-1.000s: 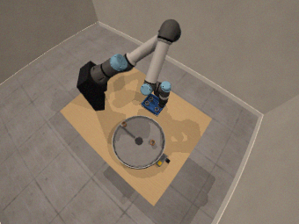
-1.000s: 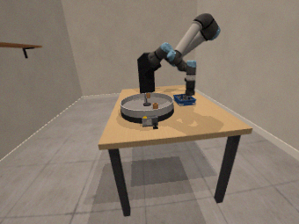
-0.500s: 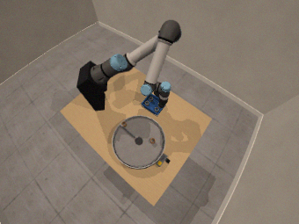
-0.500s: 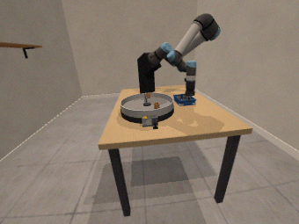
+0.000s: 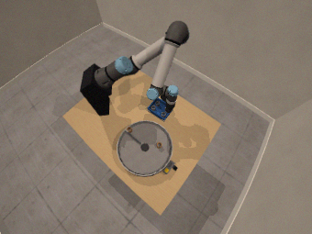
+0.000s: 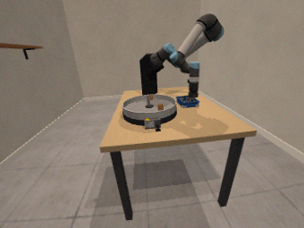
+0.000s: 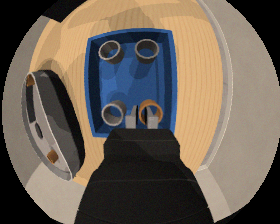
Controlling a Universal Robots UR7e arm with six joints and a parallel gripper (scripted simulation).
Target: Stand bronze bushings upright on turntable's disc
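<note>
Now: the blue crate 4 cm to the right of my hand, 4 cm behind it and 2 cm below it. The rest, counted from my hand: grey turntable disc 33 cm to the right, 18 cm ahead, 1 cm above.
</note>
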